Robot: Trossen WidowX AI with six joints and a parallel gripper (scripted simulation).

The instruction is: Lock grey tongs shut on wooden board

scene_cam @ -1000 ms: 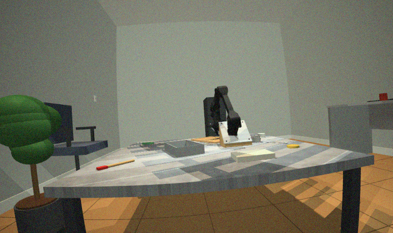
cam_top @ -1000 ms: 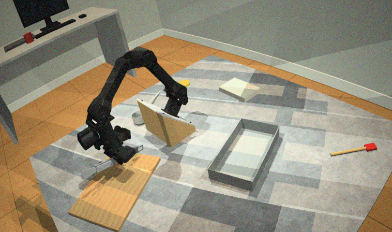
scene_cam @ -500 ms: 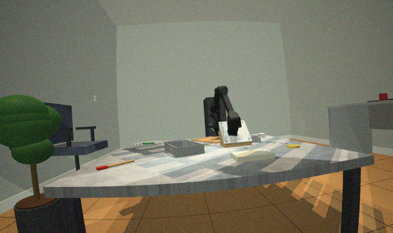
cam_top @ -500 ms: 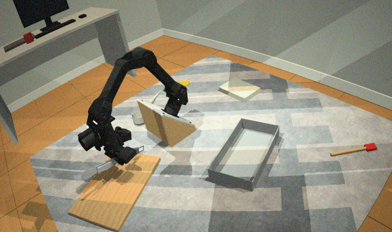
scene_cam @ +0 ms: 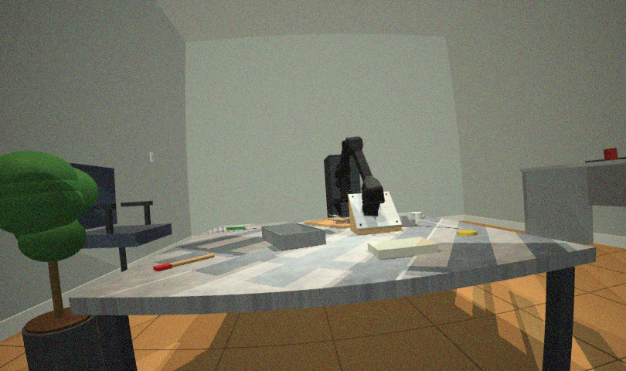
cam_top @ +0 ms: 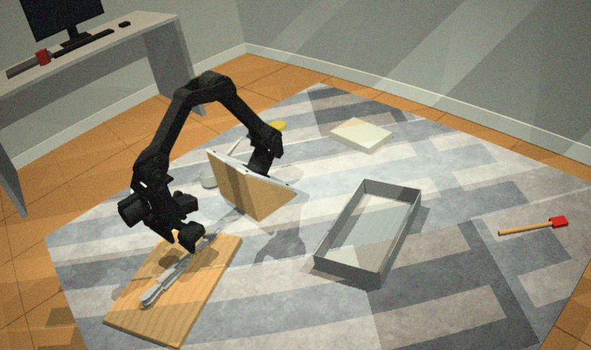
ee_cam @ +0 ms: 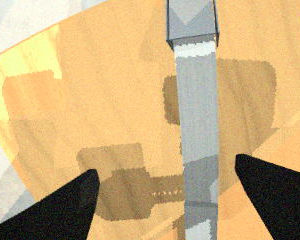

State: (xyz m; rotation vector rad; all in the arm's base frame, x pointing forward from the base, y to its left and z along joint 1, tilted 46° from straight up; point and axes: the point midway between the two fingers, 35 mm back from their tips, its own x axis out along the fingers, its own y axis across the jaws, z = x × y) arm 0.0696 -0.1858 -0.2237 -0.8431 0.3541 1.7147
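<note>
The yellow lock piece lies 10 mm ahead of my gripper tip, 30 mm to the left of it and 20 mm below it. Round my gripper tip: wooden board 50 mm ahead, 70 mm to the right, 40 mm below; then white cylinder 390 mm behind, 10 mm to the right, 30 mm below; then grey roasting tin 280 mm ahead, 400 mm to the left, 20 mm below.
</note>
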